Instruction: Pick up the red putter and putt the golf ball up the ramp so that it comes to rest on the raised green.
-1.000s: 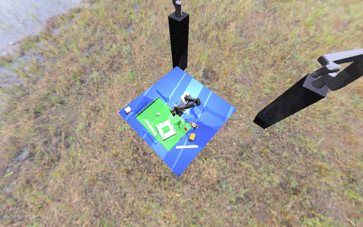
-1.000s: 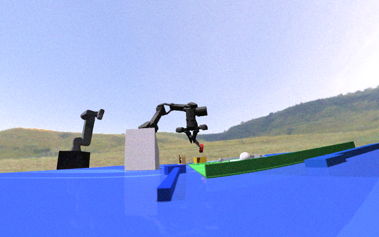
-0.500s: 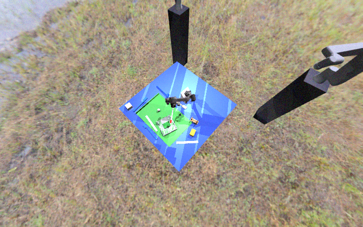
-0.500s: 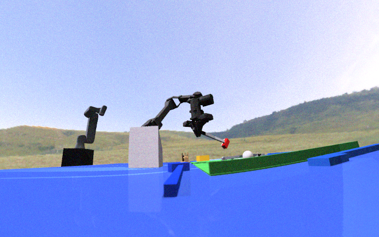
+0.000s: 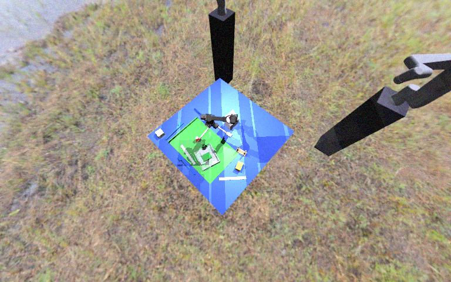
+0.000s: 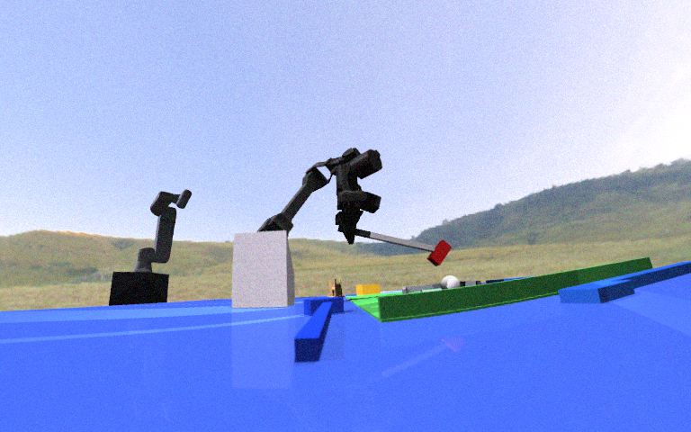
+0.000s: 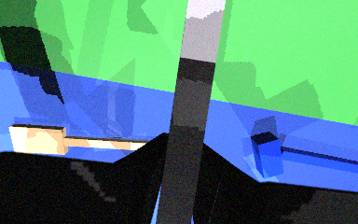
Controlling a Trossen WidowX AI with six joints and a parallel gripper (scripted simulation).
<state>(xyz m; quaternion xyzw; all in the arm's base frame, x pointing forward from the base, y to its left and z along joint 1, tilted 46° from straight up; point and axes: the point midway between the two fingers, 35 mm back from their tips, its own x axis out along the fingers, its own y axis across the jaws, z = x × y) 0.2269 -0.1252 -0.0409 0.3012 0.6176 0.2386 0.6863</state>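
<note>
My gripper tip is 120 mm short of the red putter. Round my gripper tip: green mat: 240 mm ahead, 50 mm to the left, 140 mm below; white golf ball: 200 mm ahead, 80 mm to the right, 120 mm below; blue putter: 90 mm behind, 260 mm to the right, 130 mm below.
</note>
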